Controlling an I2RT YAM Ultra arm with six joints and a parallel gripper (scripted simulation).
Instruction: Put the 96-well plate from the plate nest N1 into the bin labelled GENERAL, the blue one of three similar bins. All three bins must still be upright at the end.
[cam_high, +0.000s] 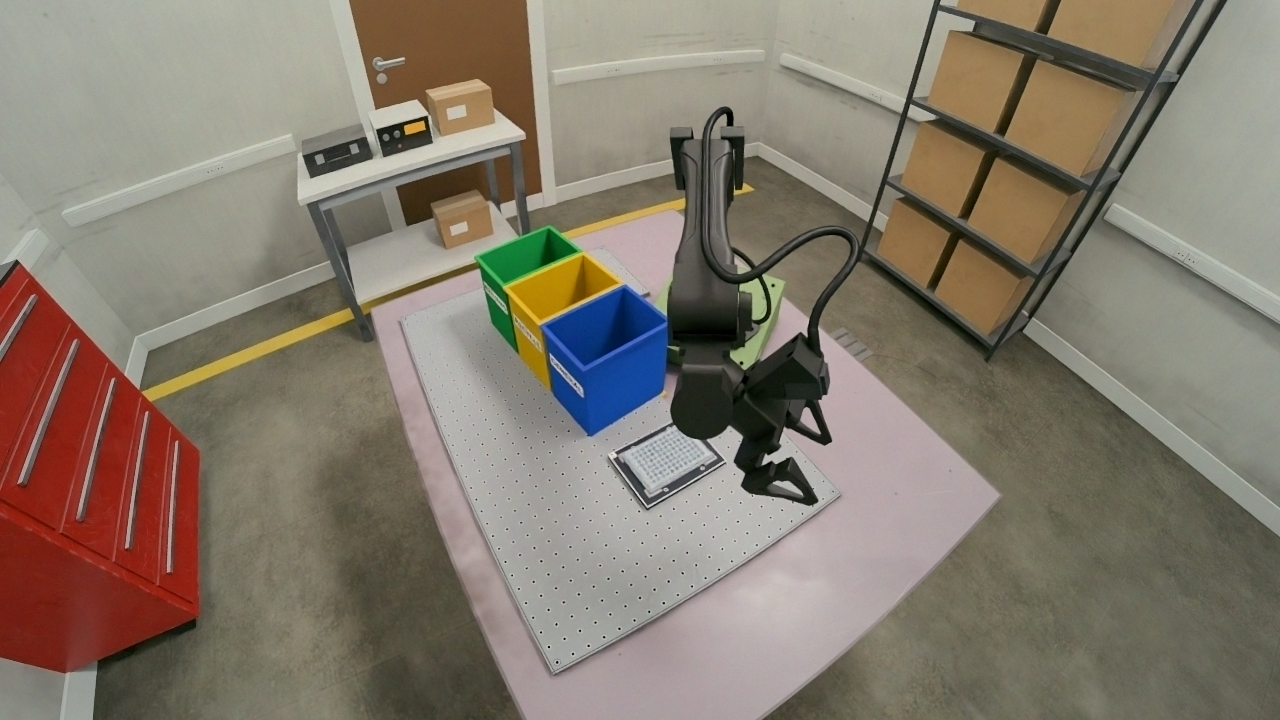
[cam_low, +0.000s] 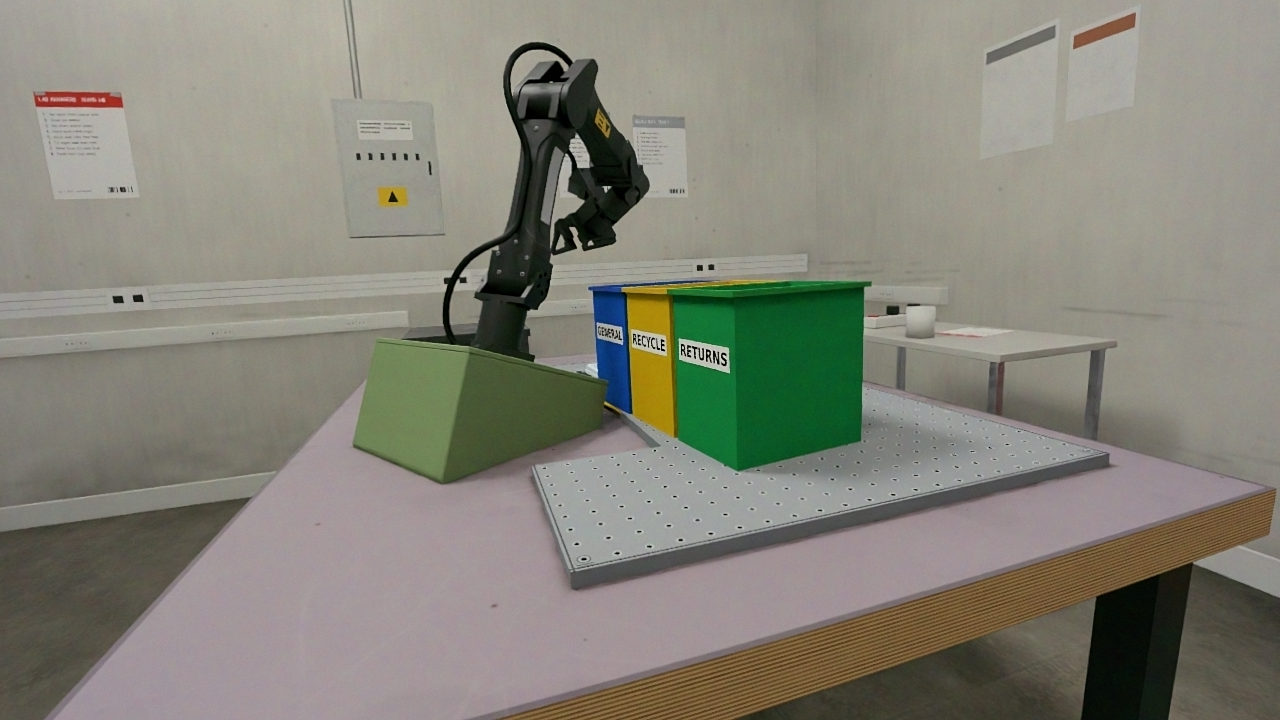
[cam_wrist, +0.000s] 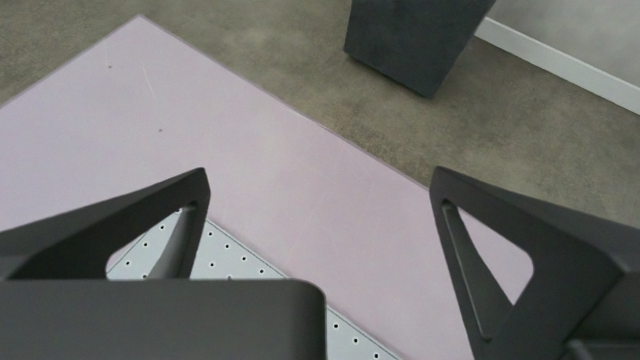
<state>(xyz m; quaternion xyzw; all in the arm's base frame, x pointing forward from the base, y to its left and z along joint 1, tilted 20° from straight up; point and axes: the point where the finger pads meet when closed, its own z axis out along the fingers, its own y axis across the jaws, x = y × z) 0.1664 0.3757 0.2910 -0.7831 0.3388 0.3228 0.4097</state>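
Right now the 96-well plate is 24 cm below my hand, 23 cm to the right of it and 3 cm ahead of it. Also, from my hand: yellow recycle bin: 54 cm to the right, 16 cm below, 3 cm ahead; then plate nest N1: 25 cm below, 23 cm to the right, 3 cm ahead; then blue general bin: 41 cm to the right, 16 cm below, 3 cm ahead.
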